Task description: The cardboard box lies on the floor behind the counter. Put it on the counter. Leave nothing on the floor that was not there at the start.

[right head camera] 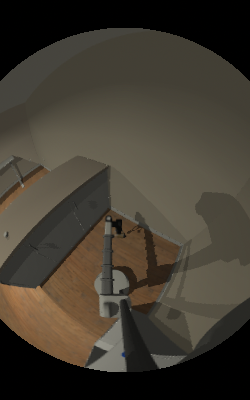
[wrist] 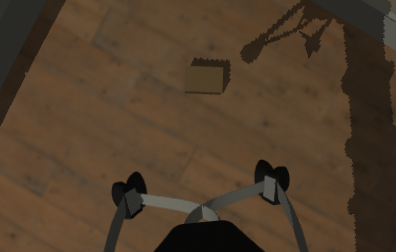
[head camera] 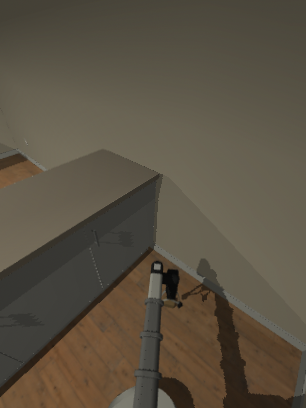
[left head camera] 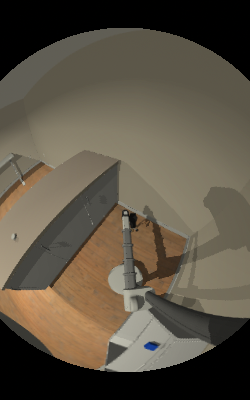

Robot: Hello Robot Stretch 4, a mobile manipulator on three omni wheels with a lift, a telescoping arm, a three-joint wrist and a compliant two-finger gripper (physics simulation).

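Frame: origin at the robot's base, x up, y ahead, z left, level; millimetres.
Seen in the pictures: gripper, between the fingertips: (right head camera: pixel 118 236) (wrist: pixel 200 180) (head camera: pixel 168 305).
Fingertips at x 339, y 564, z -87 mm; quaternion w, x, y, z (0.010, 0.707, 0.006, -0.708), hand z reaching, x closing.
Note:
Offsets run from my fingertips to a thing's top centre. Level surfaces: height alone.
The cardboard box @(dy +159, dx -317, dz -29 mm) (wrist: pixel 204 80) is a small tan block. It lies flat on the wood floor, above the middle of the wrist view and beyond the fingertips. In the head camera view, the tan box (head camera: pixel 171 303) shows in part beside the dark wrist parts, which hide the rest. My gripper (wrist: pixel 200 180) is open, with its two dark fingertips wide apart and nothing between them. It hangs above the floor, short of the box in the wrist view. The counter @(dx +543 mm) (head camera: pixel 85 190) (left head camera: pixel 65 192) (right head camera: pixel 57 200) has a beige top and grey cabinet doors, left of my extended arm.
A beige wall (head camera: pixel 210 130) meets the far end of the counter, with a pale baseboard (head camera: pixel 235 305) along the floor right of the arm. A small pale object @(dy -338, dx +567, dz +1031 mm) (left head camera: pixel 14 236) (right head camera: pixel 6 234) stands on the nearer part of the counter top. The arm's shadow falls across the floor at right.

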